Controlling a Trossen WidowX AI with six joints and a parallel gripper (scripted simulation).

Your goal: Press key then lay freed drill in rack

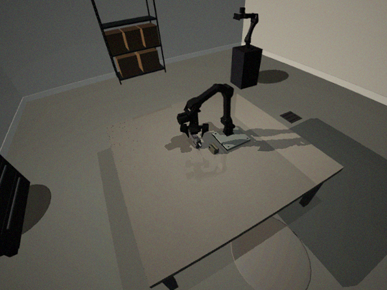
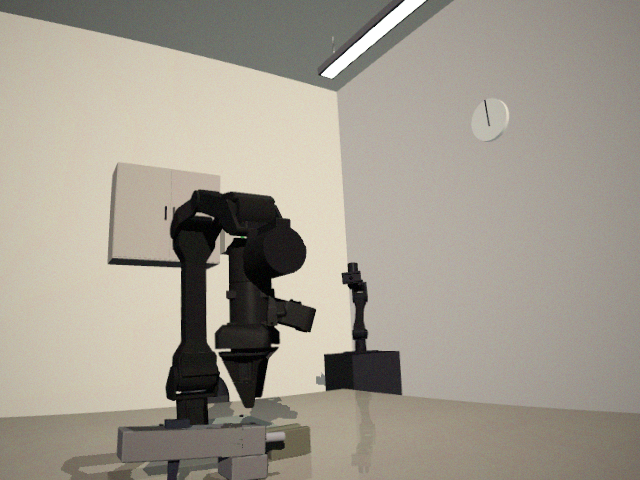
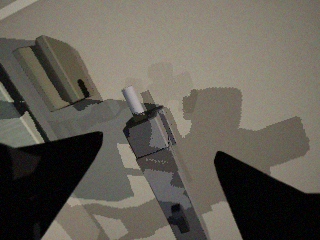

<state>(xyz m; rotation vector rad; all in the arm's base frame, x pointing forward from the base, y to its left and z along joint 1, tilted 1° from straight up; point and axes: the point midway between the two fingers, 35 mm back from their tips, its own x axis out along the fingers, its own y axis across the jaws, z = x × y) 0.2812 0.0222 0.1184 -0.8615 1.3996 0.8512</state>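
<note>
My gripper tip is now 20 mm past the tan drill, 10 mm to the left of it and 50 mm above it. The rest, counted from my gripper tip: rack: 100 mm behind, 80 mm to the left, 80 mm below; then dark key: 10 mm behind, 100 mm to the right, 50 mm below; then long grey housing block: 10 mm behind, 70 mm to the right, 50 mm below.
</note>
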